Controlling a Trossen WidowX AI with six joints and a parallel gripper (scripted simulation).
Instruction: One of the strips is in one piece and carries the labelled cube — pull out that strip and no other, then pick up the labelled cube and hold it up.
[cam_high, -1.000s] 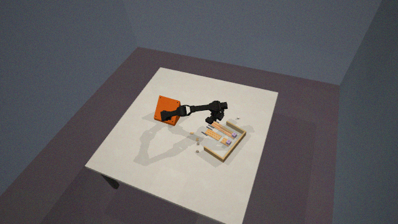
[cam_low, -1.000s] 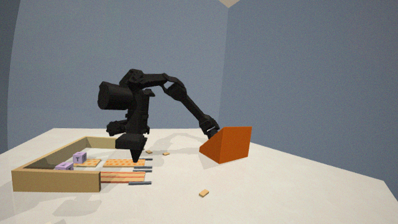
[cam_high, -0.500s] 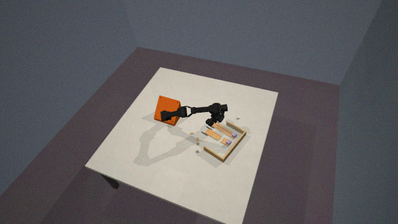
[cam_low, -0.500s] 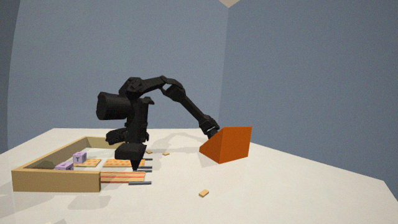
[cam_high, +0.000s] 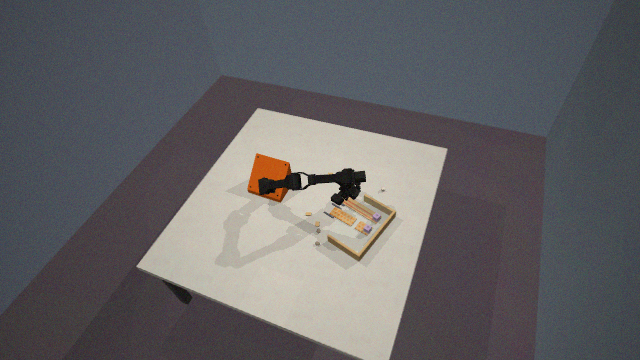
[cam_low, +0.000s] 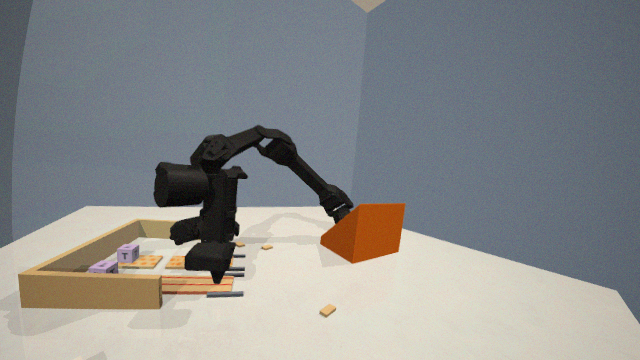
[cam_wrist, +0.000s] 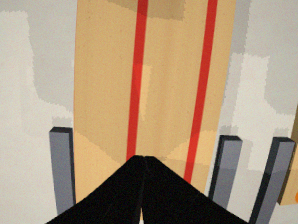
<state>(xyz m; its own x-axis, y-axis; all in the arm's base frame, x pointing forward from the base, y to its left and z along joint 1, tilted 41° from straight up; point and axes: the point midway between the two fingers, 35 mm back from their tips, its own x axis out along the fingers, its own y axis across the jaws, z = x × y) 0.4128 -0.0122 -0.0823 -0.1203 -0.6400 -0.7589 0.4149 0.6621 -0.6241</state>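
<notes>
Now: gripper tip 8 cm short of the striped strip and 4 cm to the left of it.
</notes>
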